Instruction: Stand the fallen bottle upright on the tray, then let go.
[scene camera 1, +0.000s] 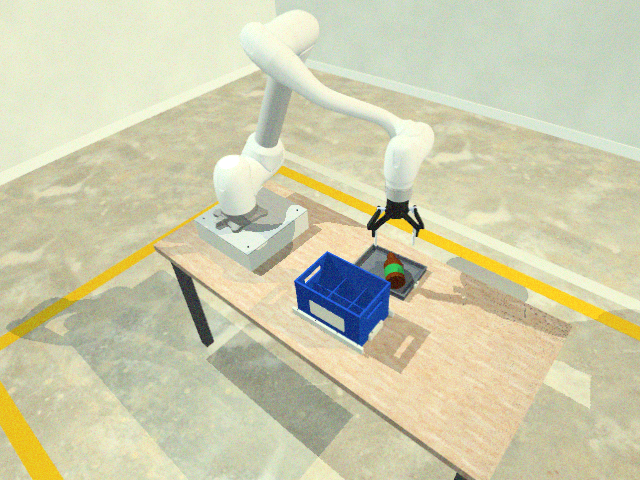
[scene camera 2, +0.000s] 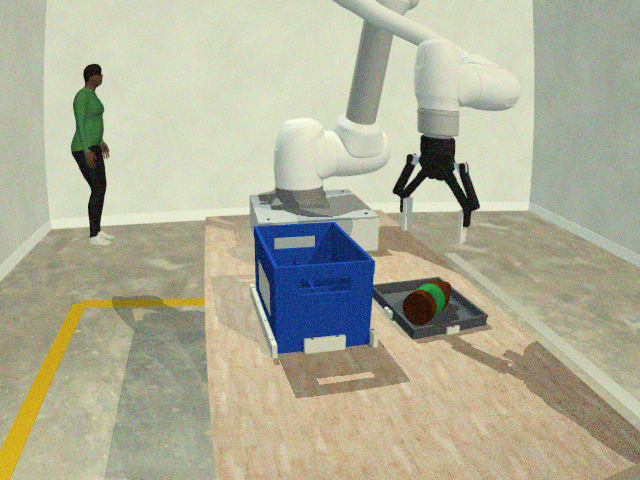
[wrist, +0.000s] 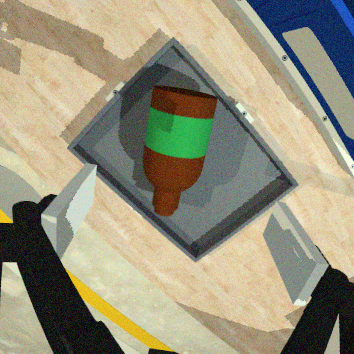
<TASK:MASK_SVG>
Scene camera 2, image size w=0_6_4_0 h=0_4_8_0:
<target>my gripper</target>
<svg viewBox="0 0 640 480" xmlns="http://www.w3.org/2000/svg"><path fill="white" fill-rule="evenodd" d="M422 135L420 137L421 155L407 155L406 165L393 188L393 194L397 194L400 197L400 212L403 213L402 231L411 229L413 197L410 195L427 177L428 179L436 179L438 181L444 180L462 208L459 211L457 244L465 242L466 228L470 226L471 212L480 208L469 175L468 163L455 162L454 138L439 139ZM455 169L457 169L466 195L453 173ZM419 162L422 169L405 188L415 166Z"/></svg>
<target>brown bottle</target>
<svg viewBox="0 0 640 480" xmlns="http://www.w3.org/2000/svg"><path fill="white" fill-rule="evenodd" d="M449 282L431 280L409 294L403 302L403 313L407 320L415 325L424 325L440 313L450 300L451 285Z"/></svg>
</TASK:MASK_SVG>
